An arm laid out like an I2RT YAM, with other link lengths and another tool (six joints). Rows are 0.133 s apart.
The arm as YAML. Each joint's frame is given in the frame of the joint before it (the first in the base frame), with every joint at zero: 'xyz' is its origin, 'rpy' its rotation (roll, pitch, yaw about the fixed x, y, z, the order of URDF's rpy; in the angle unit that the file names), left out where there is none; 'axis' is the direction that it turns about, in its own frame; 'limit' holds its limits. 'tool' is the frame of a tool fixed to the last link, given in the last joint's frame.
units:
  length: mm
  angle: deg
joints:
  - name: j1
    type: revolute
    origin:
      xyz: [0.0, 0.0, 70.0]
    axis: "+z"
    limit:
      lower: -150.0
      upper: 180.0
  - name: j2
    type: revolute
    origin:
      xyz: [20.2, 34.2, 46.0]
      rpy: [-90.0, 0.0, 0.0]
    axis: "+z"
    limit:
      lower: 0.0
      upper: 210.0
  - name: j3
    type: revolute
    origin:
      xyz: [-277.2, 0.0, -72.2]
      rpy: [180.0, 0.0, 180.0]
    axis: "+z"
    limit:
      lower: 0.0
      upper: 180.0
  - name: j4
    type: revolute
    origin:
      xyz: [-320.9, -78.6, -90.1]
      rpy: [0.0, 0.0, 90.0]
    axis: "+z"
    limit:
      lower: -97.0
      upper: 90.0
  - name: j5
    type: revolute
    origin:
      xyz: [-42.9, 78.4, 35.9]
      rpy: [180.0, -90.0, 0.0]
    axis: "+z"
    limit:
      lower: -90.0
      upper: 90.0
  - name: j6
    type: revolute
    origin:
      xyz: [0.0, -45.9, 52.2]
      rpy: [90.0, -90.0, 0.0]
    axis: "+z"
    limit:
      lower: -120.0
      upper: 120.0
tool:
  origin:
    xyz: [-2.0, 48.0, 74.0]
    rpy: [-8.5, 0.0, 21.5]
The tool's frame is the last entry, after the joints.
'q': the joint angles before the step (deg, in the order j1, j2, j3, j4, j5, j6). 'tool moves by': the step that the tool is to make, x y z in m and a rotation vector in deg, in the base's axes. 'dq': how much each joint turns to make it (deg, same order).
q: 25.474 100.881 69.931 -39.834 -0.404 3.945
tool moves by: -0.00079 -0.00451 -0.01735 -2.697 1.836 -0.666
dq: -0.001 2.076 0.044 -0.787 1.770 0.130
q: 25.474 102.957 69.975 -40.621 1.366 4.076
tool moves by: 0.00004 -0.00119 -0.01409 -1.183 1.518 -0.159
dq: -0.021 1.989 0.174 -0.065 0.437 0.022
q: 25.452 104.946 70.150 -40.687 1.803 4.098
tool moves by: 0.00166 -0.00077 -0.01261 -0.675 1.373 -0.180
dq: -0.174 2.077 0.459 0.088 0.023 0.000
